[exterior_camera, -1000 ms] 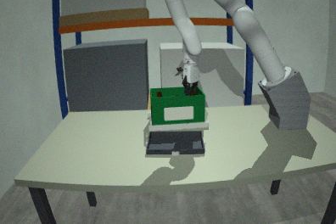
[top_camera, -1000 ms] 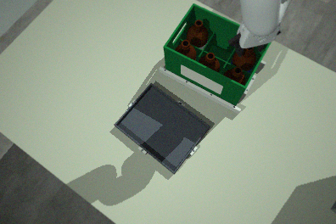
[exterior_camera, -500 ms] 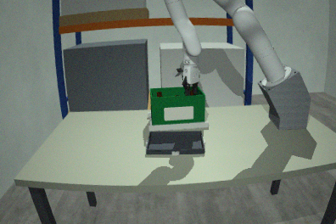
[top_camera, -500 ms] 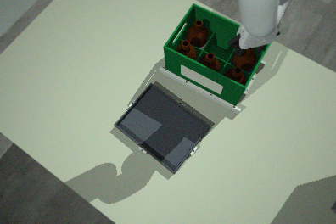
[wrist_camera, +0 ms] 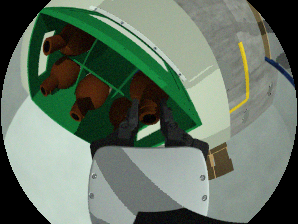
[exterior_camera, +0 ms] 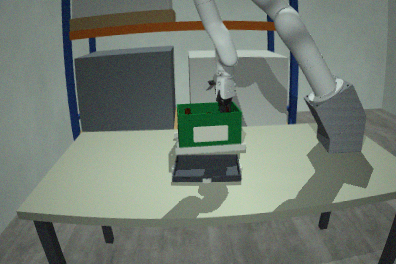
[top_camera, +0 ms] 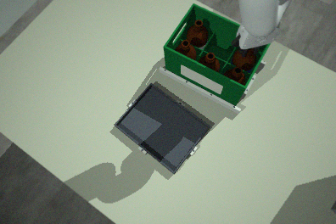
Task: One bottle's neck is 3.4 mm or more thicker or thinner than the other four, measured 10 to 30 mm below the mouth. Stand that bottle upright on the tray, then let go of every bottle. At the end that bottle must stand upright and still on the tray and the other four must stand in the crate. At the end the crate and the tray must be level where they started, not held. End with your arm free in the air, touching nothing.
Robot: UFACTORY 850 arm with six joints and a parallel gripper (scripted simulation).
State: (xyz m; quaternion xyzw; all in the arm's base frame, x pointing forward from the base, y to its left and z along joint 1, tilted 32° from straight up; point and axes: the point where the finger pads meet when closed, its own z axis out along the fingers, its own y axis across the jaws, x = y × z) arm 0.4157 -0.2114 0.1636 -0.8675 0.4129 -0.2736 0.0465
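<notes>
Now: hand 9 cm short of the green crate, 7 cm above it and 3 cm to the right of it. From my hand the other things lie so: dark grey tray (29 cm to the left, 17 cm ahead, 15 cm below).
</notes>
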